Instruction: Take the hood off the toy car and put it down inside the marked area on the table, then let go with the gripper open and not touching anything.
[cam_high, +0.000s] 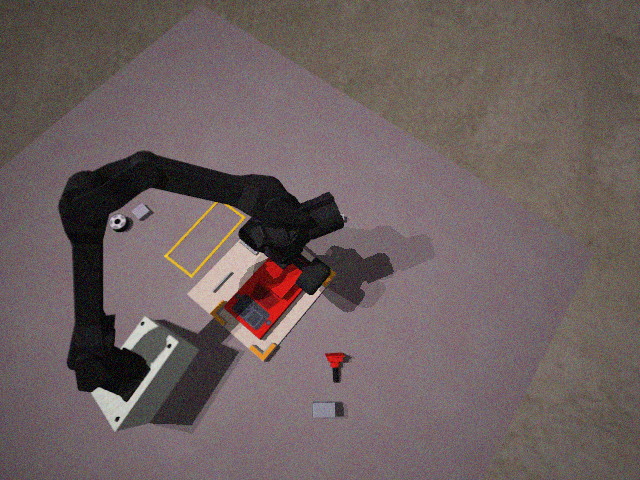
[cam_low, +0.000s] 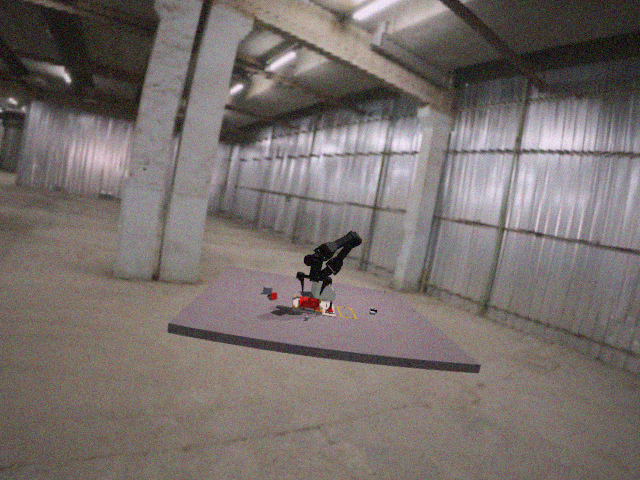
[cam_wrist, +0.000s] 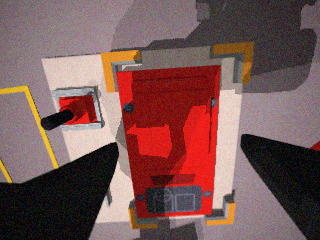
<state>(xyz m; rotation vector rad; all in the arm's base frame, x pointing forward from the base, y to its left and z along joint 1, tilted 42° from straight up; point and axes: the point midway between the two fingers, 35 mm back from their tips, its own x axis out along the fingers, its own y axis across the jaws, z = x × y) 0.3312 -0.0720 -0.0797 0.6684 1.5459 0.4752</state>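
Now: the hood 40 mm below my gripper tip and 10 mm behind it.
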